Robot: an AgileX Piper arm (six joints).
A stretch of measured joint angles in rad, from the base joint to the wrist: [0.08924 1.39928 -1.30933 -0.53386 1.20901 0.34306]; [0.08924 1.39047 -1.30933 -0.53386 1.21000 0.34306]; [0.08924 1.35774 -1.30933 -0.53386 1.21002 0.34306]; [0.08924 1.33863 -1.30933 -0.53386 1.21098 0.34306]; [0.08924 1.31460 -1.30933 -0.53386 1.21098 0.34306]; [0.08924 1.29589 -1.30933 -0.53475 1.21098 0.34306]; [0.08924 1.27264 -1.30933 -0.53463 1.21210 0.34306]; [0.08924 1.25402 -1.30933 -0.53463 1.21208 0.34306]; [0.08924 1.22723 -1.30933 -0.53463 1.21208 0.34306]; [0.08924 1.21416 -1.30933 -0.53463 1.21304 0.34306]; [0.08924 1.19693 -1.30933 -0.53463 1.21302 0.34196]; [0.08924 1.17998 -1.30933 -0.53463 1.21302 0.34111]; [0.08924 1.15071 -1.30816 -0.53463 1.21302 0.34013]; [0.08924 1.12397 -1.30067 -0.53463 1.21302 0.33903]
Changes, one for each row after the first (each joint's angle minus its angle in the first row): [0.00000 -0.00881 0.00000 0.00000 0.00099 0.00000]; [0.00000 -0.04154 0.00000 0.00000 0.00101 0.00000]; [0.00000 -0.06065 0.00000 0.00000 0.00197 0.00000]; [0.00000 -0.08468 0.00000 0.00000 0.00197 0.00000]; [0.00000 -0.10339 0.00000 -0.00089 0.00197 0.00000]; [0.00000 -0.12664 0.00000 -0.00077 0.00309 0.00000]; [0.00000 -0.14526 0.00000 -0.00077 0.00307 0.00000]; [0.00000 -0.17205 0.00000 -0.00077 0.00307 0.00000]; [0.00000 -0.18512 0.00000 -0.00077 0.00403 0.00000]; [0.00000 -0.20235 0.00000 -0.00077 0.00401 -0.00110]; [0.00000 -0.21930 0.00000 -0.00077 0.00401 -0.00195]; [0.00000 -0.24857 0.00117 -0.00077 0.00401 -0.00293]; [0.00000 -0.27531 0.00866 -0.00077 0.00401 -0.00403]
